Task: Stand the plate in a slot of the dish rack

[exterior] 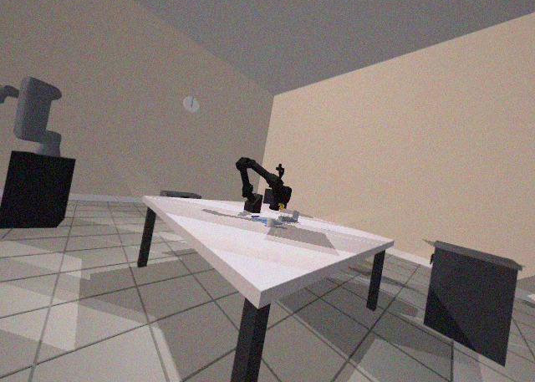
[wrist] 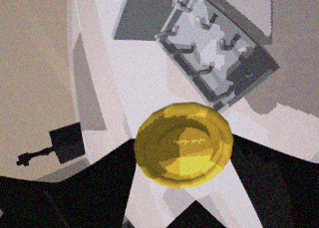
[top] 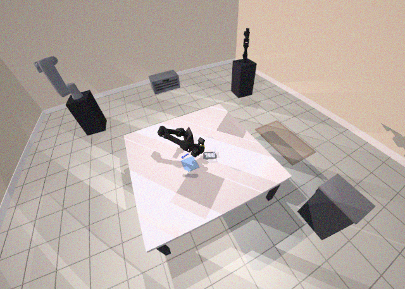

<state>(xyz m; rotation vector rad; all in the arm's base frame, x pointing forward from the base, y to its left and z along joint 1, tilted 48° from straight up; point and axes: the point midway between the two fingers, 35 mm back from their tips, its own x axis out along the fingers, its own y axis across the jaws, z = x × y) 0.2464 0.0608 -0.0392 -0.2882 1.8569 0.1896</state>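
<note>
Now: the grey dish rack 50 mm ahead of my gripper tip, 50 mm to the left of it and 60 mm below it. The rest, counted from my gripper tip: blue mat (70 mm ahead, 160 mm to the right, 80 mm below); then blue spoon (40 mm behind, 180 mm to the right, 80 mm below); then yellow plate (10 mm above).
</note>
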